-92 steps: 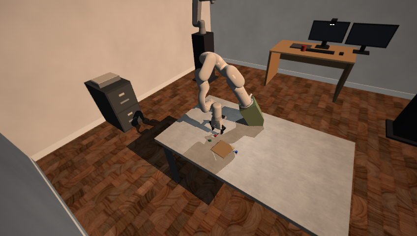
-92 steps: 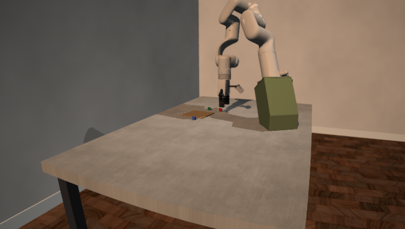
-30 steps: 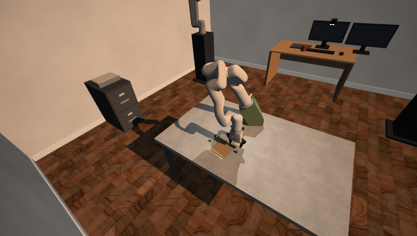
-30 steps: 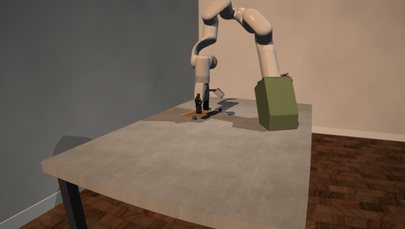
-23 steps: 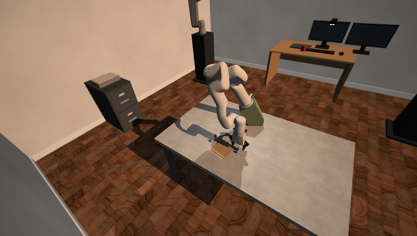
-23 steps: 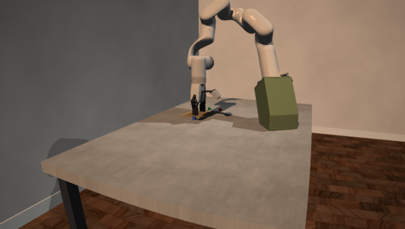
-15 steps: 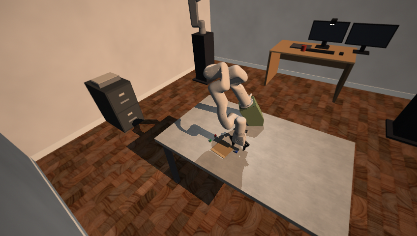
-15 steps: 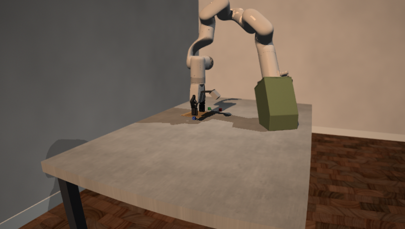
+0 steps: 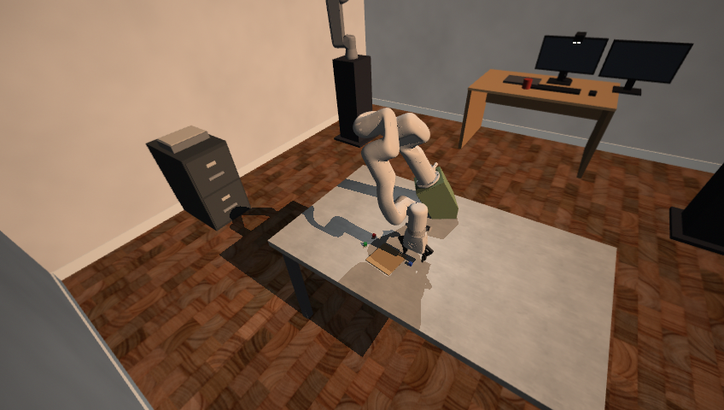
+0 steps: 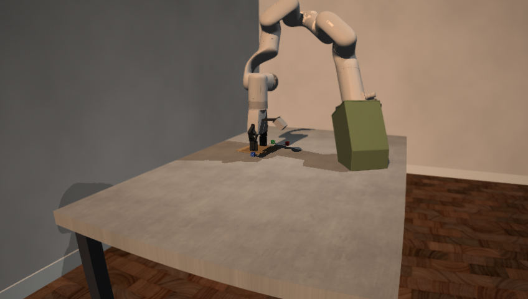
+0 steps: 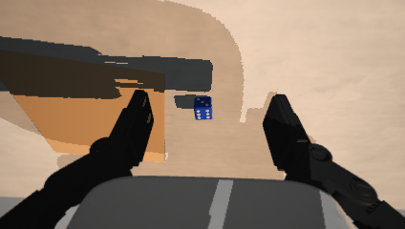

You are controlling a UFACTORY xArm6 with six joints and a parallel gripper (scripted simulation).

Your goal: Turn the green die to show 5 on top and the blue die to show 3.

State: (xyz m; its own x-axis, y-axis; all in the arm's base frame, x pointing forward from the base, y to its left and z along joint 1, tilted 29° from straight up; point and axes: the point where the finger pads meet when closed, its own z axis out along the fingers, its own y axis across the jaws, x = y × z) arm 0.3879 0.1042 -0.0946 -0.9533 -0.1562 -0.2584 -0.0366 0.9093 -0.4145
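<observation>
Right now the blue die is 30 mm ahead of my hand and 40 mm below it. Round my hand: tan mat: 60 mm ahead, 110 mm to the right, 40 mm below; then green die: 50 mm ahead, 250 mm to the right, 40 mm below; then red die: 30 mm behind, 250 mm to the right, 40 mm below.
</observation>
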